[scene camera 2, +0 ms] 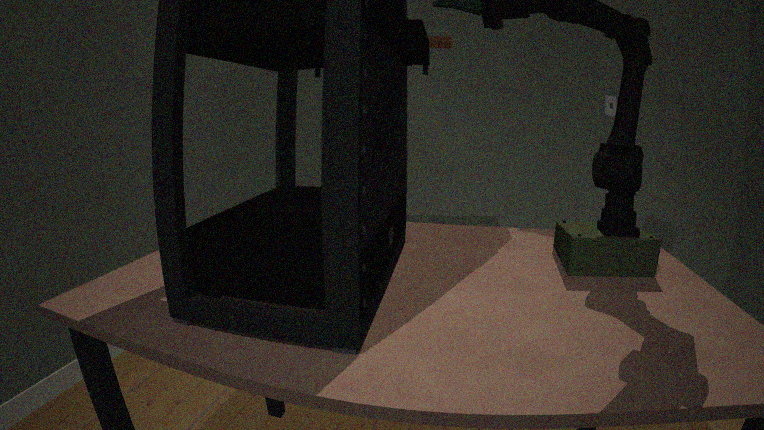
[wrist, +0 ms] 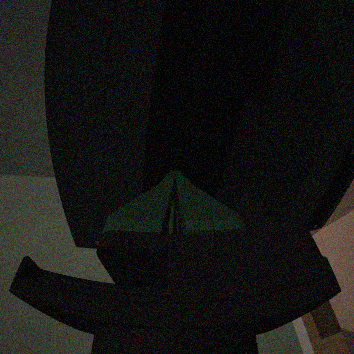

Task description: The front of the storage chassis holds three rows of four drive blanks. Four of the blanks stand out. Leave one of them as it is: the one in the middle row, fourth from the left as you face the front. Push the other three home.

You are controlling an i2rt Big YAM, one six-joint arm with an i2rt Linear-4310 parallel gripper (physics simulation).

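Frame: origin at the arm's base, x ahead, y left, z up, level; millimetres.
Seen in the pictures: gripper, fingertip midpoint: [scene camera 2: 432, 4] [wrist: 174, 177]; arm's base, link origin: [scene camera 2: 617, 232].
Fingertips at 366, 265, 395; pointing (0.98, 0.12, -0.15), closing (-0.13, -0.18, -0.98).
Note:
Pixels of each thing's top centre, then the offset from my fingertips to it, as dx, dy, dz. "pt": a spot on its surface instead. Level surfaces: height alone.
- storage chassis, surface spot: [scene camera 2: 418, 45] pt +38, -55, -62
- dark rack, surface spot: [scene camera 2: 342, 176] pt +55, +205, -253
- wooden table, surface height: dz -469
The storage chassis [scene camera 2: 418, 45] is a black box that sticks out of the front of a tall dark rack, near the top in the scene view. A dull orange piece [scene camera 2: 441, 42] shows just beyond its front; whether it is a drive blank cannot be told. The rows and the single blanks cannot be made out in either view. My gripper [scene camera 2: 435, 4] [wrist: 174, 177] is shut and empty. Its green fingertips are at the top edge of the scene view, above and to the right of the chassis. In the wrist view they point at very dark surfaces; contact cannot be told.
The dark rack [scene camera 2: 342, 176] stands on the left part of the wooden table [scene camera 2: 481, 341]. The arm's green base block [scene camera 2: 612, 256] stands at the table's right. A white wall outlet [scene camera 2: 610, 105] shows behind the arm. Both views are very dim.

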